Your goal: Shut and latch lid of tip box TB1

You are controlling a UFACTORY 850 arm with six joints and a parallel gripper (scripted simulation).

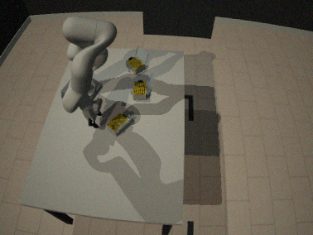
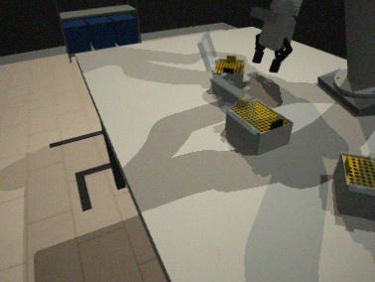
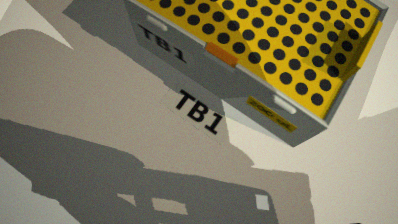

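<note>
Right now the clear lid is 180 mm ahead of my hand, 60 mm above it and 30 mm to the right of it. Also, from my hand: tip box (140 mm ahead, 20 mm above, 10 mm to the right); then label (480 mm to the left, 90 mm ahead, 40 mm below); then rack (130 mm ahead, 10 mm above).
</note>
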